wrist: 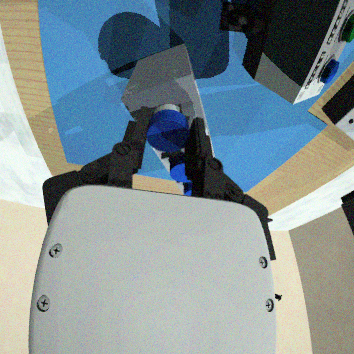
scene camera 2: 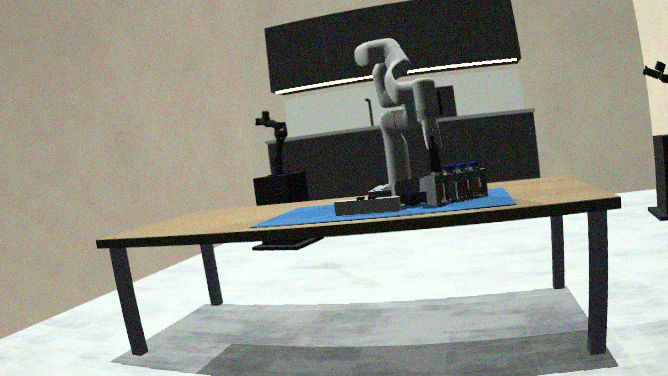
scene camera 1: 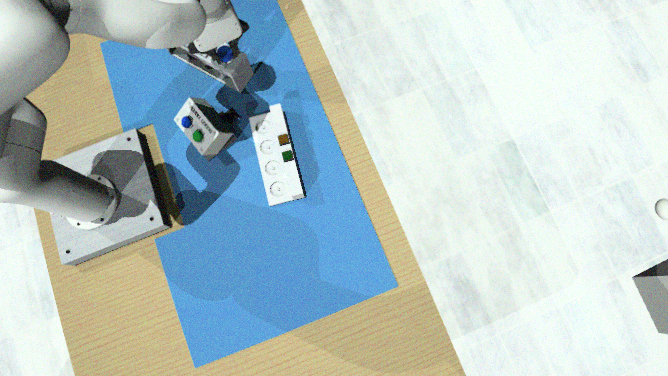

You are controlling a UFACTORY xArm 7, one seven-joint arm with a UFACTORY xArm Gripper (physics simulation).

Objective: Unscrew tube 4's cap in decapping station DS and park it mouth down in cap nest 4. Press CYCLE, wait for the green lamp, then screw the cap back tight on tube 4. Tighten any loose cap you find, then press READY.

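Frame: origin at the arm's base, x back, y right, z up, level; centimetres.
Seen in the pictures: gripper, fingertip midpoint: point(wrist: 168, 125) point(scene camera 2: 436, 171) point(scene camera 1: 225, 55); arm's base, origin of the base link: point(scene camera 1: 91, 202).
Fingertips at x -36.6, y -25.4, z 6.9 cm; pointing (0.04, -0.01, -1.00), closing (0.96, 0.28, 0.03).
Pixels of each thing's top centre, then the offset from my fingertips to it. "*": a spot on its surface instead. Level surfaces: height alone.
- grey tube rack, middle of its top: point(wrist: 191, 172) point(scene camera 1: 198, 41) point(scene camera 2: 455, 170) dx +5.8, dy -5.4, dz -0.6 cm
- white block, middle of its top: point(scene camera 1: 273, 150) point(scene camera 2: 368, 195) dx -6.4, dy +22.2, dz -5.5 cm
- brown-amber square, surface spot: point(scene camera 1: 283, 139) * dx -9.1, dy +20.2, dz -5.5 cm
- dark green square, surface spot: point(scene camera 1: 287, 156) * dx -9.3, dy +24.3, dz -5.6 cm
- control box, middle of its top: point(wrist: 334, 51) point(scene camera 1: 197, 119) point(scene camera 2: 407, 179) dx +8.6, dy +12.9, dz -2.5 cm
- blue button, middle of its top: point(wrist: 333, 75) point(scene camera 1: 185, 120) dx +11.7, dy +12.0, dz -3.4 cm
- green button, middle of its top: point(scene camera 1: 196, 134) dx +9.5, dy +15.9, dz -3.4 cm
- blue mat, its level: dz -10.9 cm
My gripper point(scene camera 1: 226, 54) point(scene camera 2: 434, 161) point(wrist: 168, 125) is shut on a blue cap point(scene camera 1: 224, 52) point(wrist: 168, 129) at the near end of the grey tube rack point(scene camera 1: 243, 73) point(scene camera 2: 431, 190) point(wrist: 157, 67). The cap is upright, with a pale ring showing below its rim. Whether it is threaded on a tube cannot be told. Another blue cap point(wrist: 179, 172) shows behind it, and several blue caps show in scene camera 2. A white block point(scene camera 1: 293, 184) point(scene camera 2: 367, 206) has round recesses that look empty, with a brown-amber square point(scene camera 1: 283, 139) and a dark green square point(scene camera 1: 287, 156). Tube numbers are unreadable.
A control box point(scene camera 1: 215, 145) point(wrist: 277, 82) with a blue button point(scene camera 1: 186, 121) point(wrist: 329, 71) and a green button point(scene camera 1: 198, 135) stands between the arm's base plate point(scene camera 1: 135, 200) and the white block. A black part juts from its side near the rack. All stand on a blue mat point(scene camera 1: 250, 260).
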